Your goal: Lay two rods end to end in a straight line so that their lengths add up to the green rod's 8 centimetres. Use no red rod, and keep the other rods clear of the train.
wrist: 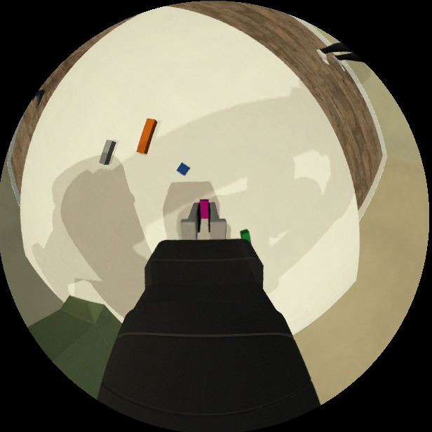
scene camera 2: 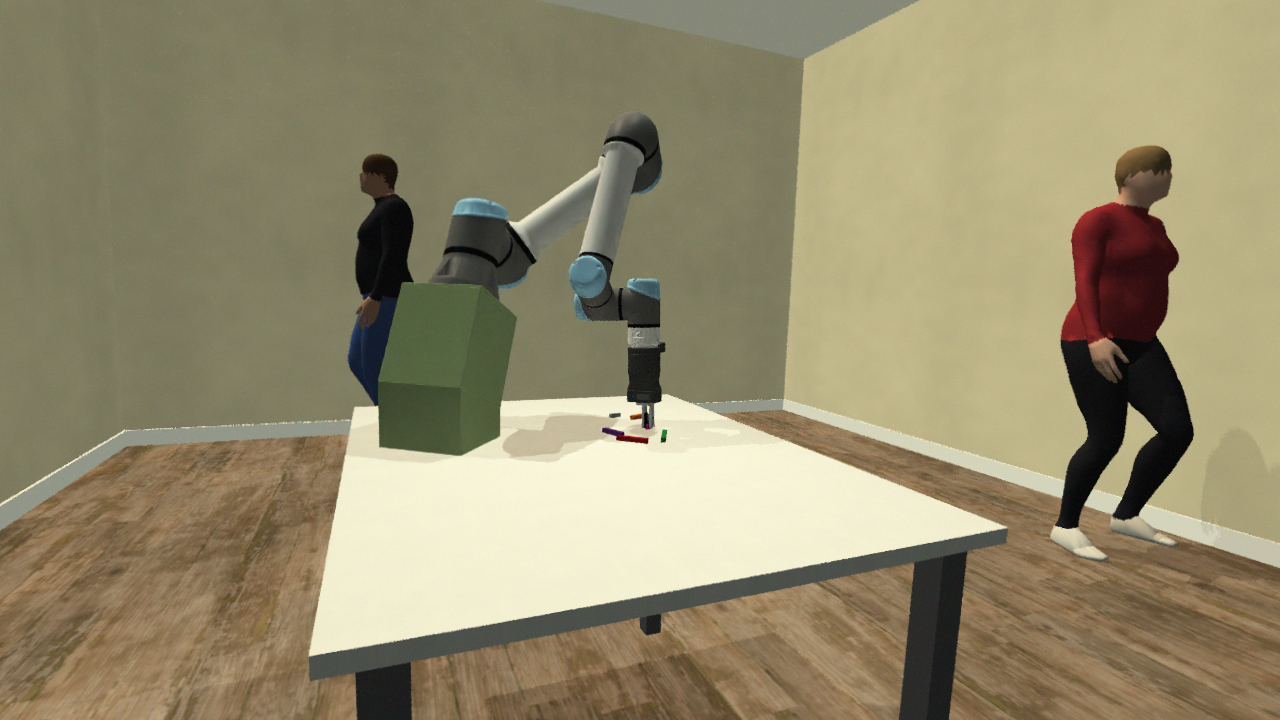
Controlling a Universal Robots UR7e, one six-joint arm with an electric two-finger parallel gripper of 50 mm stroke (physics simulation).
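Frame: origin at the arm's base, x ahead, y left, z up, level; centimetres.
Seen in the pictures: gripper, between the fingertips: [scene camera 2: 648,427]; arm's base, origin of its link: [scene camera 2: 462,300].
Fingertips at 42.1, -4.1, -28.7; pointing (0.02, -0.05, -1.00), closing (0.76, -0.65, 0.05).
Note:
Pixels of each thing's top centre, then the offset from my fingertips to it, as dx, dy, dz. Level surfaces: height alone.
- short magenta rod, centre of its top: [scene camera 2: 648,424] +0.2, +0.3, +0.7
- green rod, centre of its top: [scene camera 2: 664,433] +0.4, -9.0, +0.7
- purple rod, centre of its top: [scene camera 2: 613,430] -9.8, -3.6, +0.7
- red rod, centre of its top: [scene camera 2: 632,436] -7.6, -10.6, +0.7
- orange rod, centre of its top: [scene camera 2: 636,414] +1.0, +11.1, +0.7
- grey rod, centre of its top: [scene camera 2: 614,413] -3.9, +14.0, +0.7
- white table, height of its surface: dz -0.3
My gripper [scene camera 2: 648,426] [wrist: 204,211] is shut on the short magenta rod [scene camera 2: 647,427] [wrist: 204,208], low at the table. The green rod [scene camera 2: 664,435] lies to the right of the gripper in the scene view; its end shows in the wrist view [wrist: 245,235], the rest hidden behind the gripper body. The purple rod [scene camera 2: 612,431] and the red rod [scene camera 2: 631,439] lie close together on the near side in the scene view. The orange rod [scene camera 2: 636,416] [wrist: 147,136] and the grey rod [scene camera 2: 614,415] [wrist: 107,152] lie apart beyond the gripper. A small blue block [wrist: 183,169] lies between the orange rod and the gripper.
The white table [scene camera 2: 626,528] [wrist: 200,65] bears the rods. A large green block-shaped base [scene camera 2: 434,367] [wrist: 82,340] stands at the left under the arm. One person in black [scene camera 2: 384,241] stands behind the table; another in red [scene camera 2: 1123,268] is on the right.

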